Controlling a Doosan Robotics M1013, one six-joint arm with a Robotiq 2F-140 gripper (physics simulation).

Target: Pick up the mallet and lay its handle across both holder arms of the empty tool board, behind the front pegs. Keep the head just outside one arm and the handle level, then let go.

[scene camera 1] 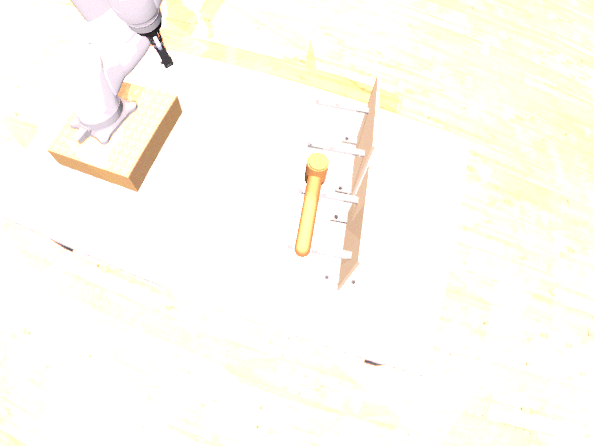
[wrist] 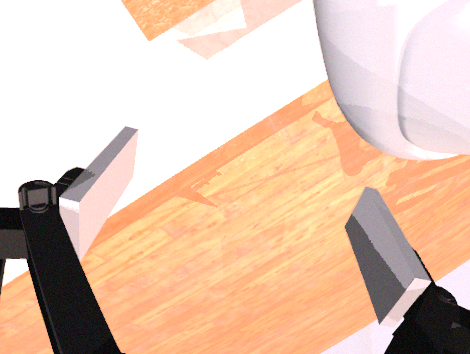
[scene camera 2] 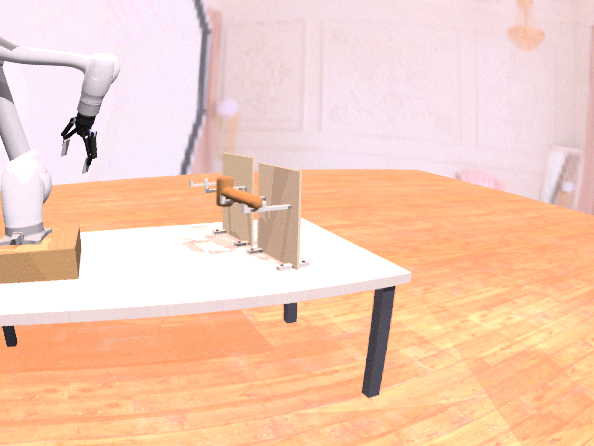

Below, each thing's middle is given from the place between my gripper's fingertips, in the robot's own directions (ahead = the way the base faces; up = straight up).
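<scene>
With the orange mallet (scene camera 1: pixel 317 165) as my reference, I find my gripper 200 mm to the left of it, 610 mm short of it and 110 mm above it.
</scene>
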